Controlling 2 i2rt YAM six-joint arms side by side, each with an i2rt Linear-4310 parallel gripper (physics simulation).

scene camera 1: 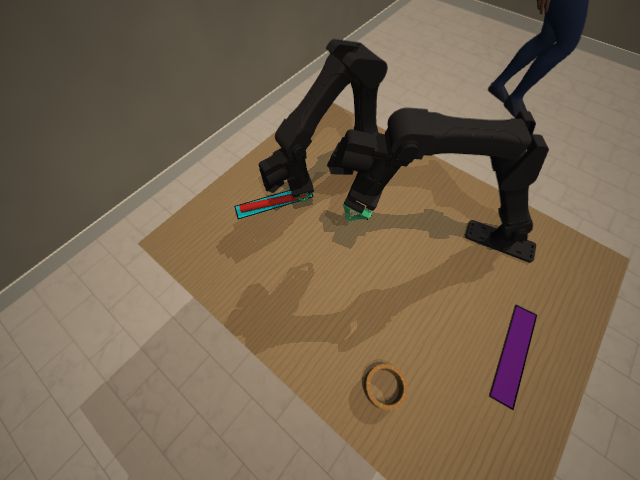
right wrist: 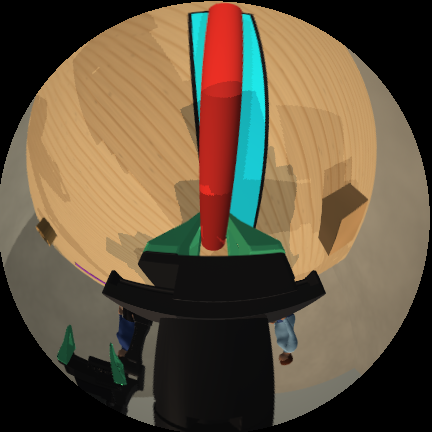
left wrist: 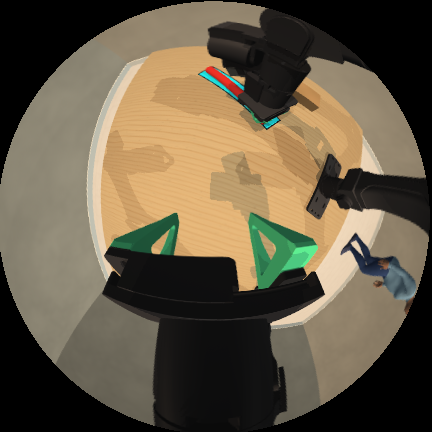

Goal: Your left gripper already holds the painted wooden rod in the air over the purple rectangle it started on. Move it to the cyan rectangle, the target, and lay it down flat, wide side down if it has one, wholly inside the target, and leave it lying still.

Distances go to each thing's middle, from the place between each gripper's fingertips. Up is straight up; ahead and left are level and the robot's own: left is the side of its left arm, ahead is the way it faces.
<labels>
My right gripper is now 8 cm short of the red rod [right wrist: 222, 63], 6 cm to the left of it and 1 cm below it. From my right hand the other things lie so: wooden ring [scene camera 1: 402, 383] 31 cm ahead, 52 cm to the left, 2 cm above; then cyan rectangle [right wrist: 251, 155] 7 cm ahead, 7 cm to the right; then wooden block [right wrist: 341, 212] 10 cm behind, 15 cm to the right, 2 cm above.
Right now the red rod is 270 mm to the right of my left hand, 160 mm below it and 40 mm ahead of it. Also, from my left hand: wooden ring: 310 mm to the left, 270 mm ahead, 150 mm below; then cyan rectangle: 280 mm to the right, 180 mm below, 40 mm ahead; then wooden block: 370 mm to the right, 160 mm below, 140 mm behind.
</labels>
